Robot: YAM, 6 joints.
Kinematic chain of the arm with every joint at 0, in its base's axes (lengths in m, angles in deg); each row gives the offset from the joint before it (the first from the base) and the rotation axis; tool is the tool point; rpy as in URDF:
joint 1: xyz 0 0 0.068 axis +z
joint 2: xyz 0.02 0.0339 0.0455 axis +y
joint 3: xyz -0.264 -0.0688 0 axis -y
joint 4: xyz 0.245 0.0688 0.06 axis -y
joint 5: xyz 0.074 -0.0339 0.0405 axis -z
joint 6: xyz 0.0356 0 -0.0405 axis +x
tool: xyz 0 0 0 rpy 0 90 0
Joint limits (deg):
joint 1: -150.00..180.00
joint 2: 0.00..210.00
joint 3: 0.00..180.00
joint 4: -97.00..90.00
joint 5: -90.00..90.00
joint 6: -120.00..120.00
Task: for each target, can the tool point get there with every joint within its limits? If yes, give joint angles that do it. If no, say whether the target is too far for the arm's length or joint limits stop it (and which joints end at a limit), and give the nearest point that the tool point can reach.
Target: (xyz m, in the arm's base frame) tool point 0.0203 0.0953 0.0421
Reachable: yes | joints 59.95 110.10 16.01 -36.43 -57.76 -18.98
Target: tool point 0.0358 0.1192 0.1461
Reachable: yes | joints 82.71 61.83 25.43 -56.60 34.91 -6.59
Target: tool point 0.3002 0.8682 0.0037
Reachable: no: too far | nearest point 0.2095 0.6060 0.0376 | short by 0.279 m
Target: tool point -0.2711 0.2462 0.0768
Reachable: yes | joints 134.57 118.67 45.92 42.43 -34.88 -75.40
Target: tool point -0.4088 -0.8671 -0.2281
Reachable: no: too far | nearest point -0.2593 -0.5500 -0.1005 | short by 0.373 m
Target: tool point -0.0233 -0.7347 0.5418
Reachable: no: too far | nearest point -0.0177 -0.5566 0.4351 | short by 0.208 m
